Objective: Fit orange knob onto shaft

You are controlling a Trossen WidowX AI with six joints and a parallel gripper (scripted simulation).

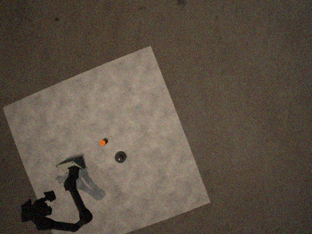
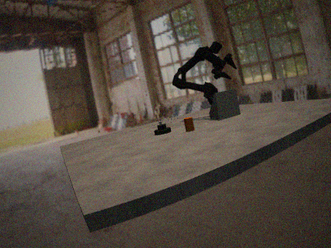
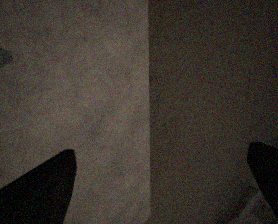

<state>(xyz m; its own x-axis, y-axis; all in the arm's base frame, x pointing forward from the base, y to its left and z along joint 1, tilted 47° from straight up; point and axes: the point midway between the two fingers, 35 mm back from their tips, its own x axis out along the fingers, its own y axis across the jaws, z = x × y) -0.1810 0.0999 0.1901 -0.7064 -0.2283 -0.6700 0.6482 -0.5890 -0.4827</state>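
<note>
The orange knob is 500 mm ahead of my gripper tip, 180 mm below it and 150 mm to the left of it. The rest, counted from my gripper tip: dark round pedestal (560 mm ahead, 200 mm below, 10 mm to the right).
</note>
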